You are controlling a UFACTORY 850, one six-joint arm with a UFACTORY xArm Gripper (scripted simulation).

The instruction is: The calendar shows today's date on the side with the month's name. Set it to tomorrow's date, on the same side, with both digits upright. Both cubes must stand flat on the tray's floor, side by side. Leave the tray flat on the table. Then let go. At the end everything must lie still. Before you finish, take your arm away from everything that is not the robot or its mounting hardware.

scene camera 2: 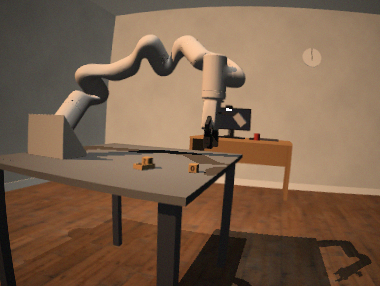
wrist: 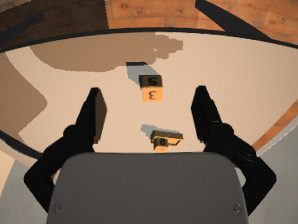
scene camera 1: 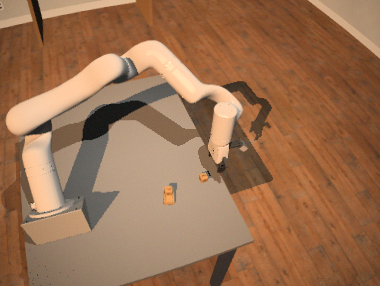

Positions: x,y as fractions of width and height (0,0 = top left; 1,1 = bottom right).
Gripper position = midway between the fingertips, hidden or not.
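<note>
My gripper (scene camera 2: 0.55,0.52) visible. Gripper (wrist: 0.50,0.44) visible too.
</note>
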